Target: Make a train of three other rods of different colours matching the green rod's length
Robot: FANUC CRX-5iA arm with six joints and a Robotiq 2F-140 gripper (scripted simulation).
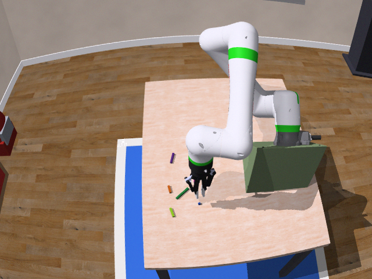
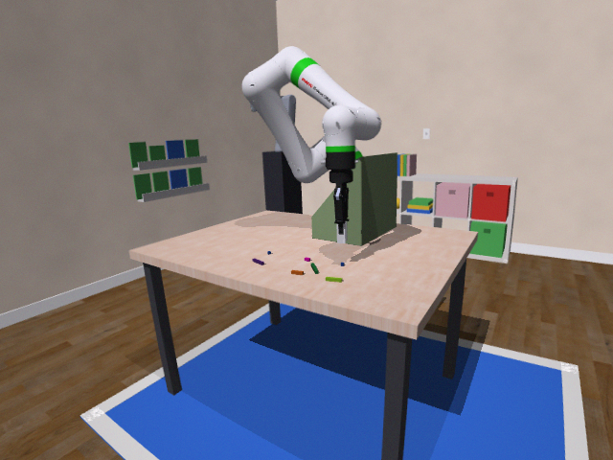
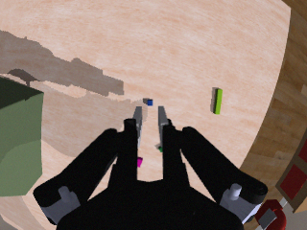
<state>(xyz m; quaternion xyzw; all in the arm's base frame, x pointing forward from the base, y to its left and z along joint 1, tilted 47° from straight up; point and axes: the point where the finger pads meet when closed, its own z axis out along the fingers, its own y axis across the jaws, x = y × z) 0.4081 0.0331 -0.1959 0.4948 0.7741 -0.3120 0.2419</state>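
Right now the magenta rod is 13 cm to the right of my hand, 11 cm below it and 3 cm ahead of it. Also, from my hand: lime rod 12 cm ahead, 11 cm below, 5 cm to the left; then orange rod 14 cm ahead, 11 cm below, 8 cm to the right; then green rod 11 cm below, 8 cm ahead, 6 cm to the right.
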